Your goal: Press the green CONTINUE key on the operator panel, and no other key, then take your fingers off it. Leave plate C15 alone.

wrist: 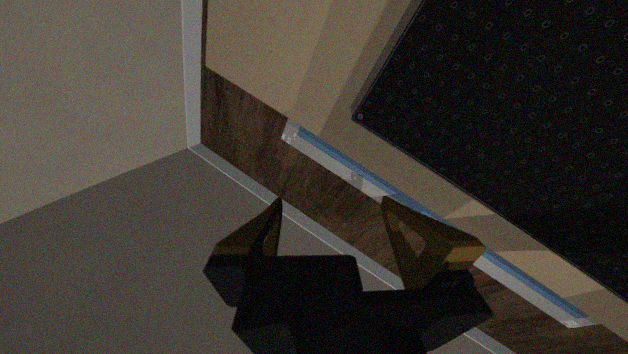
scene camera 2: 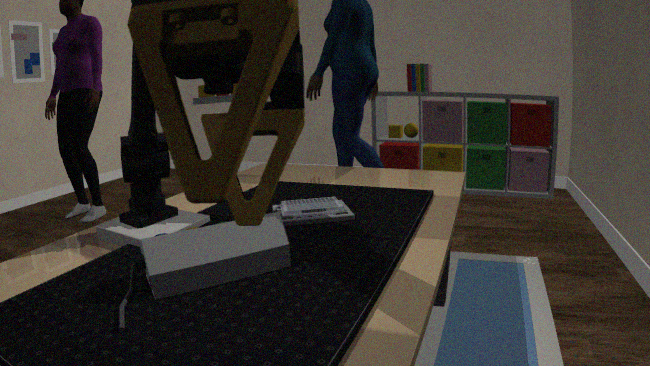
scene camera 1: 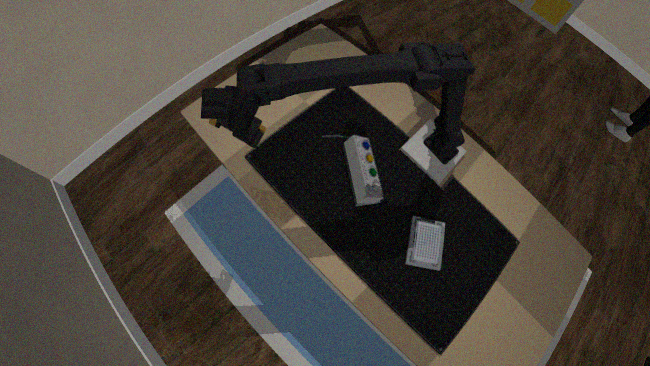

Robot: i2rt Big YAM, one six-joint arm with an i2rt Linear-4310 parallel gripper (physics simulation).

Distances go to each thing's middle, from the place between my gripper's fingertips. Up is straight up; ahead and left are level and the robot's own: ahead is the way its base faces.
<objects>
I see the white well plate (scene camera 2: 327, 205) 300 mm behind my hand, 580 mm to the left of it and 190 mm below it.
</objects>
